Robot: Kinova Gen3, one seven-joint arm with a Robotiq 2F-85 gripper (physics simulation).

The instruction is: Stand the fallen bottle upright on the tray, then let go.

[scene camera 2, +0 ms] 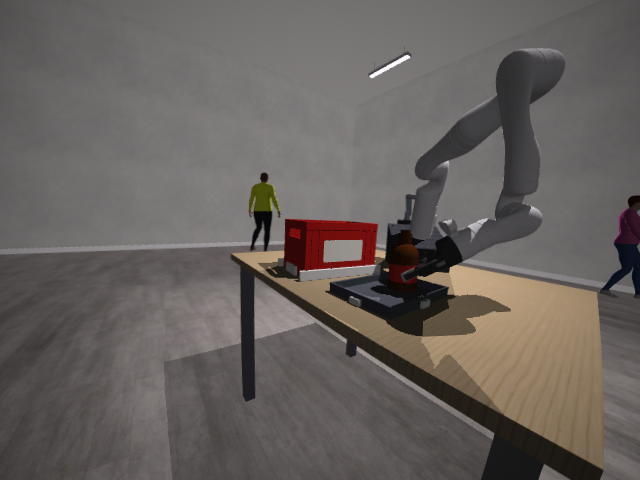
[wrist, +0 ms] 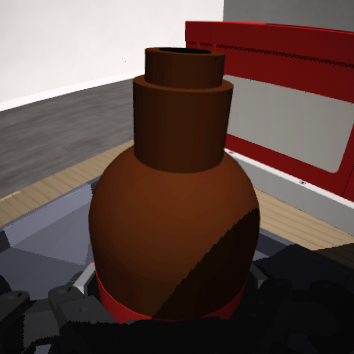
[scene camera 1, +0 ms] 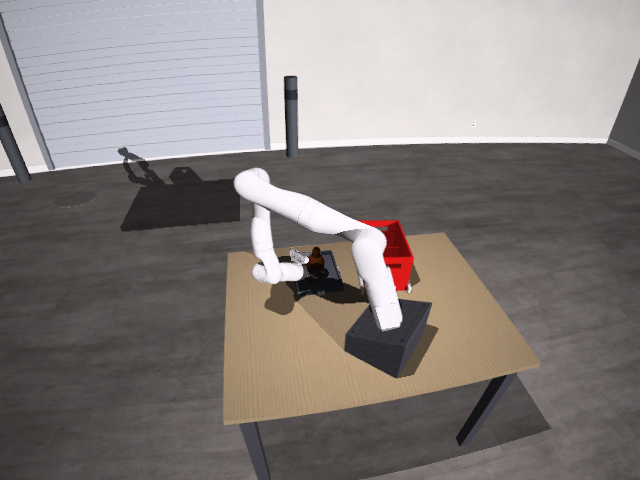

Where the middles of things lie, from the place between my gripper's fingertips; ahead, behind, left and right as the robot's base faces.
I see the brown bottle [scene camera 2: 404,256] 4 cm above my hand and 1 cm behind it. The rest, counted from my hand: light strip [scene camera 2: 318,274] 18 cm to the right, 6 cm ahead, 4 cm below.
